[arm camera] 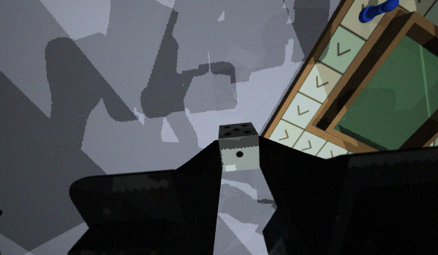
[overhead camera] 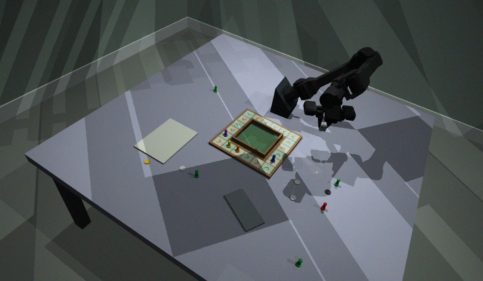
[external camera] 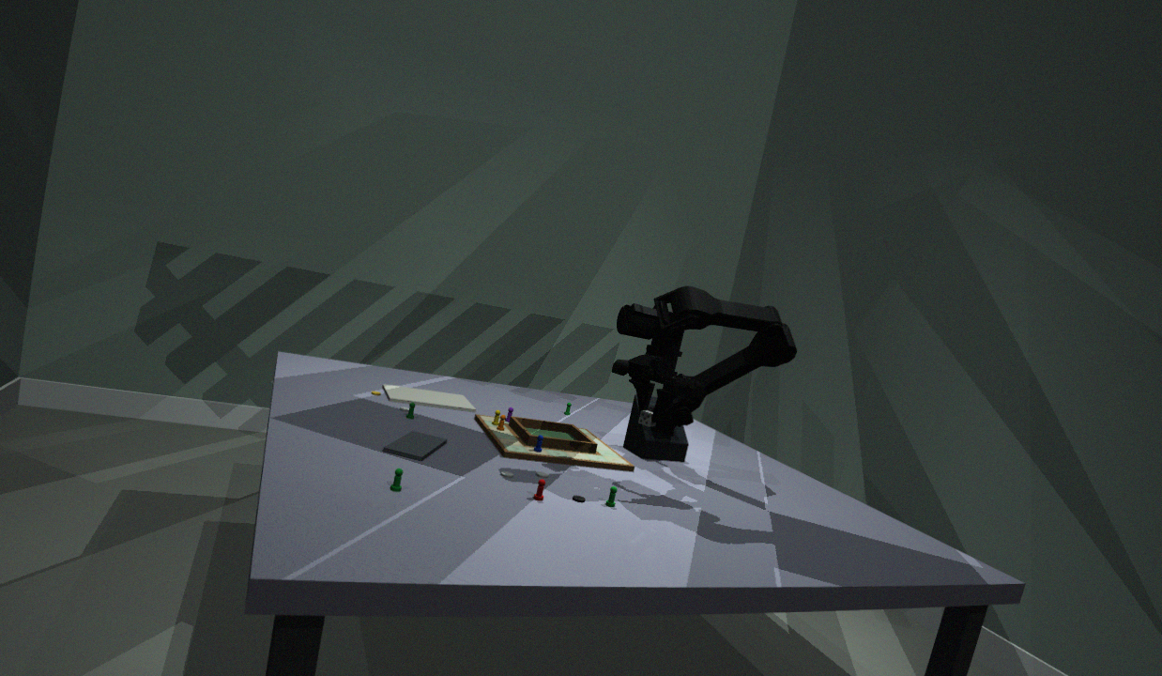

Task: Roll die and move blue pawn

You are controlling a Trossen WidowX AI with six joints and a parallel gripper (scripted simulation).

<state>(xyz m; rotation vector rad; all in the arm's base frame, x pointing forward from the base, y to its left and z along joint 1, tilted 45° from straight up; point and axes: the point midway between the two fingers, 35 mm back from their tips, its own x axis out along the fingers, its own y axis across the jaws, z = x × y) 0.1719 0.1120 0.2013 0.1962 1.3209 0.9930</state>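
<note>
My gripper tip is now 17 cm short of the blue pawn, 11 cm to the left of it and 10 cm above it. From my gripper tip the other things lie so: red pawn (25 cm ahead, 14 cm to the left, 11 cm below); orange pawn (21 cm ahead, 24 cm to the right, 10 cm below); white die (right at my gripper tip).
</note>
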